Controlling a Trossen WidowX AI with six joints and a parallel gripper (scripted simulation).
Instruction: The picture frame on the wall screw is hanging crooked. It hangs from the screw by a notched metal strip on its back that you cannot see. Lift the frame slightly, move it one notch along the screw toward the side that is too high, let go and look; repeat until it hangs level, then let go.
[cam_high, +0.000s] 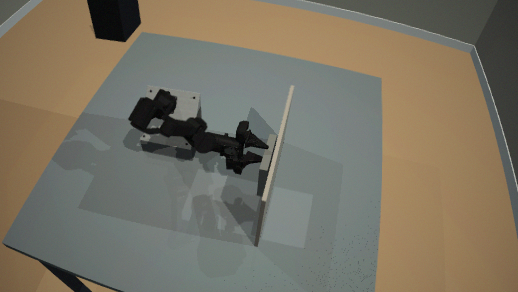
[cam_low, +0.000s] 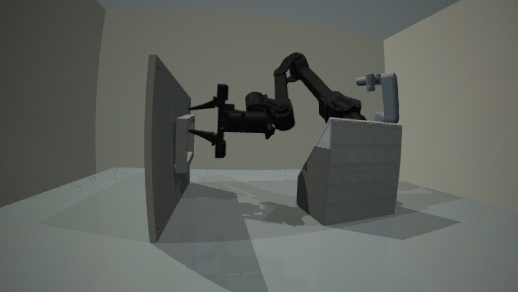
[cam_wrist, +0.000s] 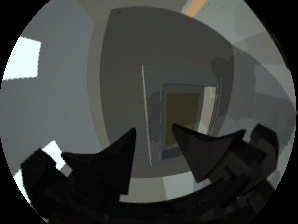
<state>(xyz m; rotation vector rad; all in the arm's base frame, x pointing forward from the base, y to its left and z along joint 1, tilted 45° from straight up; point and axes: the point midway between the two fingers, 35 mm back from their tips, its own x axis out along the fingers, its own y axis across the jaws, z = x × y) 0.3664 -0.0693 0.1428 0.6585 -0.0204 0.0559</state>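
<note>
Right now the picture frame is 10 mm ahead of my gripper tip and 50 mm below it. Also, from my gripper tip: wall panel 20 mm ahead, 10 mm to the left, 60 mm below.
</note>
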